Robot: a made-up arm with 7 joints.
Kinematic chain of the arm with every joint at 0, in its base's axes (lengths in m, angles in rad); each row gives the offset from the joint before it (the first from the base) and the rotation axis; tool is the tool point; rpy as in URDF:
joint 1: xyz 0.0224 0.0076 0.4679 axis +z
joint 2: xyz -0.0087 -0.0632 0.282 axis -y
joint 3: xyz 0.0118 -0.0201 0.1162 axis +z
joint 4: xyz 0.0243 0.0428 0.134 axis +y
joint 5: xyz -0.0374 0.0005 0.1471 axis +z
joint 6: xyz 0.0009 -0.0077 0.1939 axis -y
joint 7: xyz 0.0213 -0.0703 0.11 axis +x
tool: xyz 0.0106 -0.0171 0.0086 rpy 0 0 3.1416
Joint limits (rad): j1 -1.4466..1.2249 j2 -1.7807..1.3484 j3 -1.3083..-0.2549 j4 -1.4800..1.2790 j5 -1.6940..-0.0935 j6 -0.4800..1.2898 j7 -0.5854..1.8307
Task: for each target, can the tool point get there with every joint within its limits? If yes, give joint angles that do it. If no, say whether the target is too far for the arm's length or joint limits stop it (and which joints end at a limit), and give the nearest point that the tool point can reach.
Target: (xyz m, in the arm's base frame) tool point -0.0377 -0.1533 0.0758
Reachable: no: joint limits stop it (at a limit: joint 2, joint 3, joint 4, joint 5, joint 7) | nearest point -0.0968 -0.3116 0.2461 | short by 0.240 m
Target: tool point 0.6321 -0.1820 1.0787
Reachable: yes | joints 0.0636 -0.7588 -0.4105 0.6732 -0.8536 -0.0884 0.2271
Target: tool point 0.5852 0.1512 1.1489
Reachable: yes | joints 0.3653 -0.7741 -0.4664 0.5663 -0.9891 1.1496 -0.1344
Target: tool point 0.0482 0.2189 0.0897
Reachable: no: joint limits stop it (at a limit: joint 1, joint 2, joint 3, joint 4, joint 5, joint 7) | nearest point 0.1755 0.3438 0.2281 | short by 0.226 m
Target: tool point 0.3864 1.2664 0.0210
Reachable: no: too far | nearest point 0.2853 0.6052 0.4183 | short by 0.778 m
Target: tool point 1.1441 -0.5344 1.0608
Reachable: no: too far | nearest point 0.6805 -0.3104 0.9333 | short by 0.530 m
